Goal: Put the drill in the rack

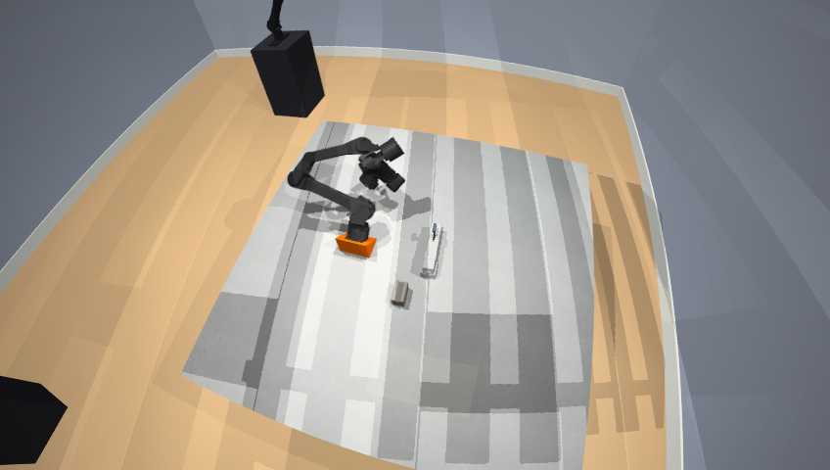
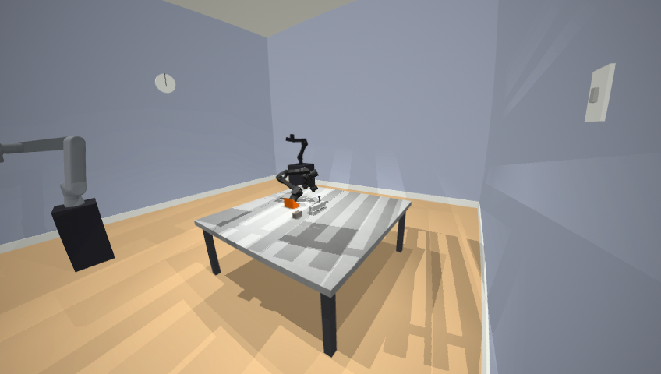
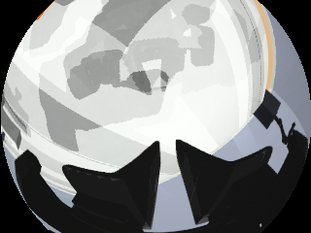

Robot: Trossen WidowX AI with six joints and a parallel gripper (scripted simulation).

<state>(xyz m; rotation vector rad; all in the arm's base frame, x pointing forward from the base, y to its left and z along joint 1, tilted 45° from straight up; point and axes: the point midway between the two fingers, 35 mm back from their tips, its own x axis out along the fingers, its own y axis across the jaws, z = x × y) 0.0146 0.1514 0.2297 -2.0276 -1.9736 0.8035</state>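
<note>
Now: gripper tip 24 cm short of the dark blue key, 22 cm to the left of it and 2 cm below it. The rest, counted from my gripper tip: rack 43 cm to the right, 19 cm ahead, 5 cm below; yellow drill 28 cm to the right, 25 cm ahead, 2 cm below.
</note>
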